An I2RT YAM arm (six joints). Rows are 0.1 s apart.
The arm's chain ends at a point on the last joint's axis. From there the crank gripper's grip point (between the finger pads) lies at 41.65 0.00 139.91 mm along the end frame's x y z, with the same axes.
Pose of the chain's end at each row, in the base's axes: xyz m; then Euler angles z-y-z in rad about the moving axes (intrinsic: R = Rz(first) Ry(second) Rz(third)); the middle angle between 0 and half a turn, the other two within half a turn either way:
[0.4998 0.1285 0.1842 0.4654 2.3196 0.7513]
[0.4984 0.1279 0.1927 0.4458 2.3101 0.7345]
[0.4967 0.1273 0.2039 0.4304 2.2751 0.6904]
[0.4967 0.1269 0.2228 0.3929 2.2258 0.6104]
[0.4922 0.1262 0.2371 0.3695 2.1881 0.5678]
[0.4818 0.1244 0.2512 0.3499 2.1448 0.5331]
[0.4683 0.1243 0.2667 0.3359 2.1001 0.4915]
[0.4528 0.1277 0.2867 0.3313 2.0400 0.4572]
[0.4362 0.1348 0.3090 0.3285 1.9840 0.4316]
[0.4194 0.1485 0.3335 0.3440 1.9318 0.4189]
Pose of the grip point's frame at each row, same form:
[0.5601 0.1906 0.0667 0.4654 2.3196 0.7513]
[0.5609 0.1887 0.0756 0.4458 2.3101 0.7345]
[0.5636 0.1872 0.0888 0.4304 2.2751 0.6904]
[0.5709 0.1835 0.1105 0.3929 2.2258 0.6104]
[0.5715 0.1809 0.1275 0.3695 2.1881 0.5678]
[0.5666 0.1779 0.1451 0.3499 2.1448 0.5331]
[0.5583 0.1766 0.1644 0.3359 2.1001 0.4915]
[0.5488 0.1802 0.1901 0.3313 2.0400 0.4572]
[0.5375 0.1877 0.2182 0.3285 1.9840 0.4316]
[0.5243 0.2041 0.2485 0.3440 1.9318 0.4189]

